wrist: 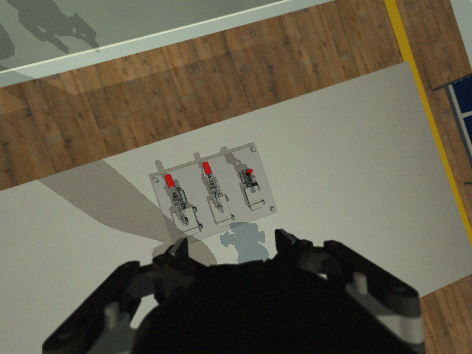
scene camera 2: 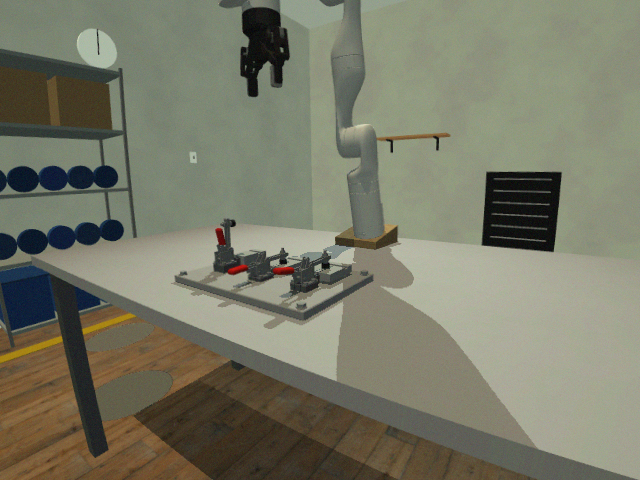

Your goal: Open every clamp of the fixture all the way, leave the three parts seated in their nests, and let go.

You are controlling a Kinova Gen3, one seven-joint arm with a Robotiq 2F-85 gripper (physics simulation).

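Places are measured from the arm's base along level axes (x left, y ahead, z down), in centimetres.
Pixels of known places: gripper, between the fingertips: (wrist: 232, 243) (scene camera 2: 264, 92); arm's base, origin of its link: (scene camera 2: 368, 233).
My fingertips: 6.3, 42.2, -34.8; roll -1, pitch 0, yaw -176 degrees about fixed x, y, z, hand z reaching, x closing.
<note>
For each thing: its top centre in the pictures, then the offset to it from my fingertips, as dx, dy, dz. "pt": a spot on its surface instead. Level surfaces: height alone.
- fixture plate, centre of its top: (scene camera 2: 271, 274) (wrist: 216, 195) +2.3, +1.6, +36.8
- middle clamp, centre of its top: (scene camera 2: 260, 252) (wrist: 212, 187) +2.8, +4.5, +31.6
- near-right clamp, centre of its top: (scene camera 2: 304, 256) (wrist: 174, 200) +13.6, +2.2, +31.0
- open clamp's part, a spot on its surface: (scene camera 2: 252, 256) (wrist: 247, 196) pt -7.2, +0.0, +34.7
- middle part, centre of its top: (scene camera 2: 287, 261) (wrist: 221, 211) +1.3, -3.6, +35.2
- near-right part, centre of its top: (scene camera 2: 328, 267) (wrist: 186, 222) +12.2, -5.1, +34.7
- table, height of its surface: dz +38.3
The fixture plate (scene camera 2: 199, 277) (wrist: 193, 181) carries three clamps with red handles. The far-left clamp in the scene view (scene camera 2: 225, 258) (wrist: 247, 178) stands open, arm and handle upright. The middle clamp (scene camera 2: 260, 269) (wrist: 213, 186) and the near-right clamp (scene camera 2: 305, 280) (wrist: 178, 199) have their arms lowered over their parts and handles low. The open clamp's part (scene camera 2: 252, 256) (wrist: 254, 198), the middle part (wrist: 215, 212) and the near-right part (scene camera 2: 336, 273) (wrist: 192, 217) sit at their nests; exact seating is too small to tell. My gripper (scene camera 2: 264, 88) (wrist: 232, 243) is open and empty, high above the table.
The fixture lies on the table (scene camera 2: 439, 289) (wrist: 330, 150), near its long edge. The arm's wooden base block (scene camera 2: 376, 240) stands behind it. A shelf rack (scene camera 2: 129, 206) stands at the left, beyond the table. A black drawer cabinet (scene camera 2: 521, 209) stands at the back right.
</note>
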